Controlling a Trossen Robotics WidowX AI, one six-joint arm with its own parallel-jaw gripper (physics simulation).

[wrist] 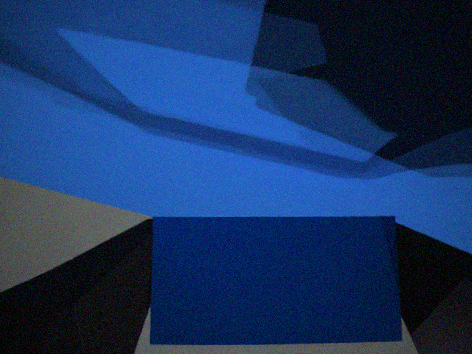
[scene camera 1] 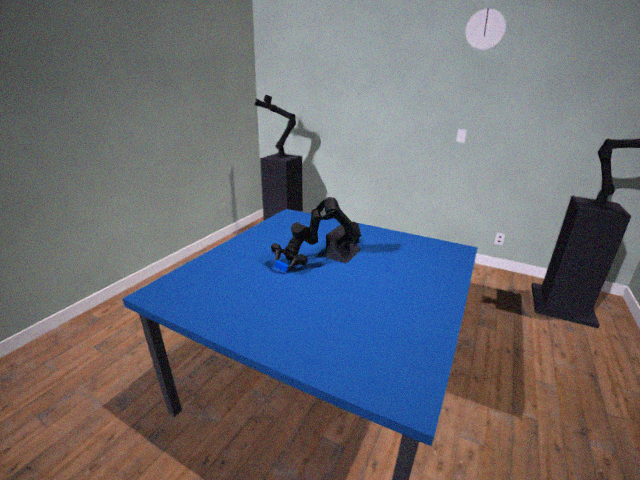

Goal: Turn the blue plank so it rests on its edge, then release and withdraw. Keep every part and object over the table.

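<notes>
The blue plank (scene camera 1: 281,266) (wrist: 275,280) is small and bright blue in the scene view, low at the table surface left of the arm's base. In the wrist view it is a dark blue rectangle at the bottom centre, between the two dark fingers. My gripper (scene camera 1: 282,265) (wrist: 271,235) is shut on the blue plank, one finger at each end of it. The hand is tilted low over the table. Whether the plank's lower side touches the table cannot be told, as its underside is hidden.
The blue table (scene camera 1: 336,320) (wrist: 150,165) spreads around the plank, with its left edge beyond the gripper. The arm's dark base (scene camera 1: 342,245) stands behind and to the right. Two other arms stand on dark pedestals (scene camera 1: 281,186) (scene camera 1: 589,253) off the table. Shadows of the arm cross the table.
</notes>
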